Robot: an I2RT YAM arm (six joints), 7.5 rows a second.
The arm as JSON. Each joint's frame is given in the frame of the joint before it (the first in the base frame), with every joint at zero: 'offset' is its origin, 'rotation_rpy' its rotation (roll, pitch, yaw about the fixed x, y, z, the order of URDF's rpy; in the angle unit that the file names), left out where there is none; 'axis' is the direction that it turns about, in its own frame. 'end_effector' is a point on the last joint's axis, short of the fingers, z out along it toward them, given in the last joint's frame.
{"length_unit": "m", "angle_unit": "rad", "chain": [
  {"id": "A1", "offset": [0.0, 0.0, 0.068], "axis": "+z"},
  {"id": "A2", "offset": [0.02, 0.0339, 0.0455], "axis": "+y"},
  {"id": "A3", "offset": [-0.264, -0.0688, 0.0], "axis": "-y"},
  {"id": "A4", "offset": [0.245, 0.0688, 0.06], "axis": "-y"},
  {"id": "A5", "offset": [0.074, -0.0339, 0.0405], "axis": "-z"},
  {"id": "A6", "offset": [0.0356, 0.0, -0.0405], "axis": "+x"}
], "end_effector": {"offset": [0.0, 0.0, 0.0], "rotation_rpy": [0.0, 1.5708, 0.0]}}
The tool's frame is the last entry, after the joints.
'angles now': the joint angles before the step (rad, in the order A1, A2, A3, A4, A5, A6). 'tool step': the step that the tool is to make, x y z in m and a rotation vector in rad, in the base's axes. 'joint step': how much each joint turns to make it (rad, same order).
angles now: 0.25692, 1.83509, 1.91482, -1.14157, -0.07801, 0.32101
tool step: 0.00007, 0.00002, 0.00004, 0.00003, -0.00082, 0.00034
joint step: 0.00000, -0.00001, -0.00001, 0.00078, -0.00001, -0.00038
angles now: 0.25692, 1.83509, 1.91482, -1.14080, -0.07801, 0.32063
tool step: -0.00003, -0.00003, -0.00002, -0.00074, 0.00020, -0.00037
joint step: 0.00002, 0.00000, 0.00001, -0.00039, 0.00077, 0.00001
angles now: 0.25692, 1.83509, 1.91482, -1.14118, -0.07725, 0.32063
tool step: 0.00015, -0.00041, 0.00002, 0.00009, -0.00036, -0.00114
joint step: -0.00114, 0.00001, 0.00002, 0.00037, 0.00000, 0.00000
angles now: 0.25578, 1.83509, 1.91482, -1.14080, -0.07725, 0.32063
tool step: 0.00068, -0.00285, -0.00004, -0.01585, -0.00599, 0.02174
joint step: -0.00764, 0.00000, 0.00001, -0.00077, 0.00038, -0.03396
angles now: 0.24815, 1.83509, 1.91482, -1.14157, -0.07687, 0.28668
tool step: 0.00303, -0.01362, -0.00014, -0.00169, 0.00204, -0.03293
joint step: -0.03663, 0.00001, 0.00002, -0.00267, -0.00077, -0.00382
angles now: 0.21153, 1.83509, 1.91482, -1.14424, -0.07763, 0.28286
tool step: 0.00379, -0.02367, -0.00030, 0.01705, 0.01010, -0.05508
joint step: -0.06484, 0.00000, 0.00002, -0.00688, -0.02098, 0.00040
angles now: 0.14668, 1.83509, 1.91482, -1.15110, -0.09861, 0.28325
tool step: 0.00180, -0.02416, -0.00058, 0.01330, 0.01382, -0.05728
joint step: -0.06524, -0.00002, -0.00004, -0.01220, -0.01679, -0.00001
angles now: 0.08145, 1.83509, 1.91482, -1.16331, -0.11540, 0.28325
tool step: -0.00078, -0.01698, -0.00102, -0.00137, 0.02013, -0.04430
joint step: -0.04465, -0.00001, -0.00003, -0.02020, 0.00000, -0.00039
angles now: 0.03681, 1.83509, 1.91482, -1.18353, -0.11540, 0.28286
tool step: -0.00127, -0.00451, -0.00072, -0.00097, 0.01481, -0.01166
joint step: -0.01182, 0.00001, 0.00002, -0.01489, 0.00039, -0.00037
